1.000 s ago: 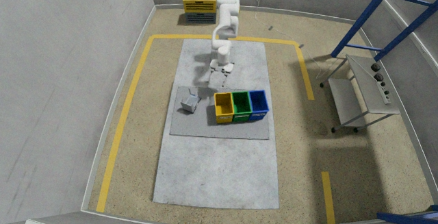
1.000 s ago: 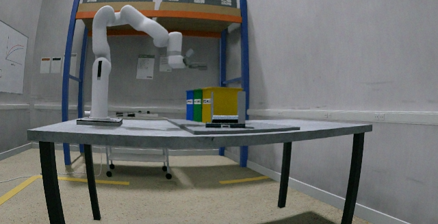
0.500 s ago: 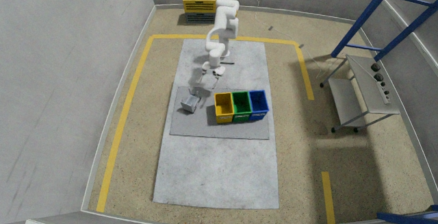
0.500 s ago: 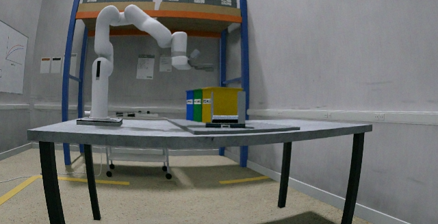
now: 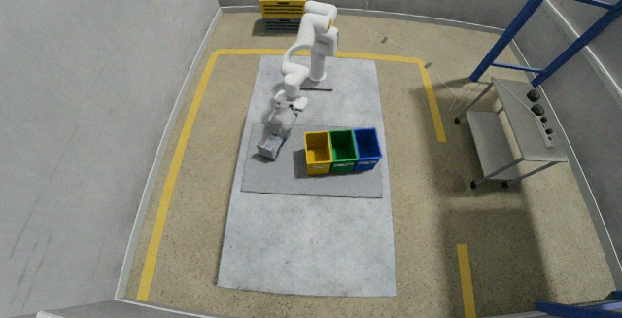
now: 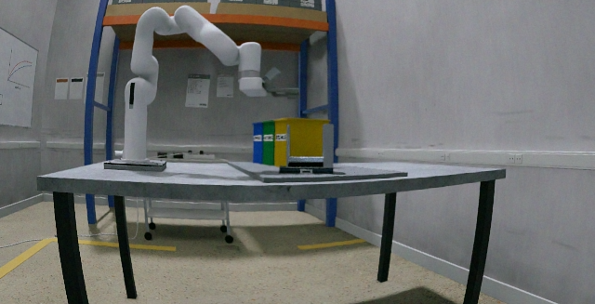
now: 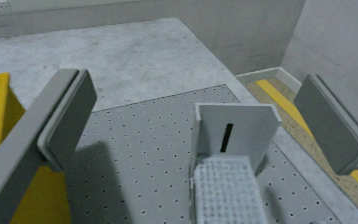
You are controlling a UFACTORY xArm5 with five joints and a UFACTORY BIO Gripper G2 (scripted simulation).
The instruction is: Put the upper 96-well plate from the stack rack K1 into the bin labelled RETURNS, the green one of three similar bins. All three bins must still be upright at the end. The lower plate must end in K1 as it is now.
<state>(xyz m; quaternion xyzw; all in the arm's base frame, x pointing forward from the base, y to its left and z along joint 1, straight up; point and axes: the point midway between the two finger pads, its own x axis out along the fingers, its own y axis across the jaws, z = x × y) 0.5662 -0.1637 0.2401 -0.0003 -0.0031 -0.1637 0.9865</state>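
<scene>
The dark plate lies 22 cm below my hand, 7 cm to the right of it and 3 cm ahead of it. From my hand the other things lie so: blue bin (46 cm to the left, 16 cm below, 5 cm ahead); yellow bin (20 cm to the left, 16 cm below, 9 cm ahead); green bin (33 cm to the left, 16 cm below, 7 cm ahead).
</scene>
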